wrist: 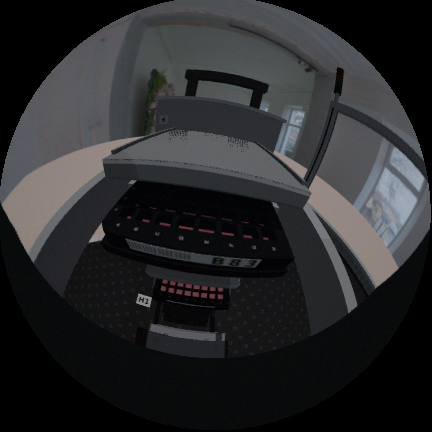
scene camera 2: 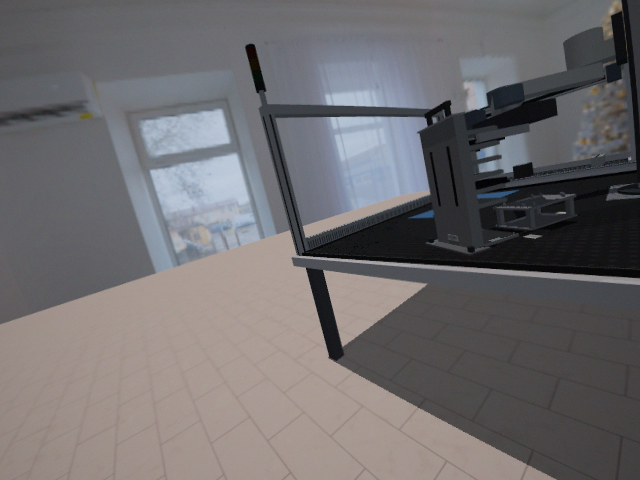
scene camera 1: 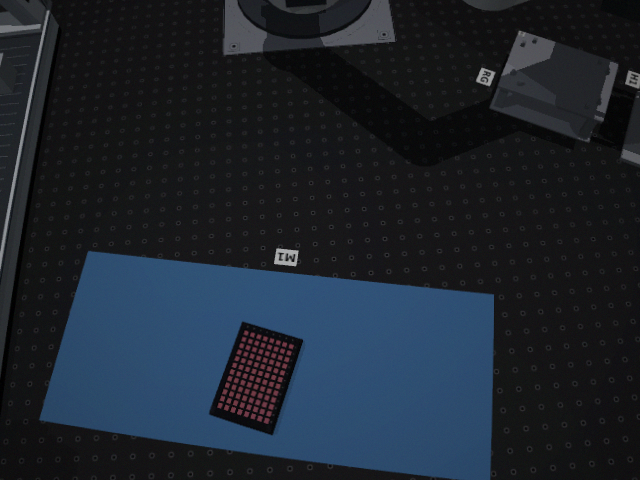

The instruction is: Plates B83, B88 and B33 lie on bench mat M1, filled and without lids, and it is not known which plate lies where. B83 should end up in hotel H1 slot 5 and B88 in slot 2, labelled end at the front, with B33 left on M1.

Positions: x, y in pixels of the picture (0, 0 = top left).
Scene:
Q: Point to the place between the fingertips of my gripper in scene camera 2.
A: At 461, 143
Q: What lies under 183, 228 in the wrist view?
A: A plate B83.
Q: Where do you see a blue mat M1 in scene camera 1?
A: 387, 374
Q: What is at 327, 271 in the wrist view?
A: My gripper.

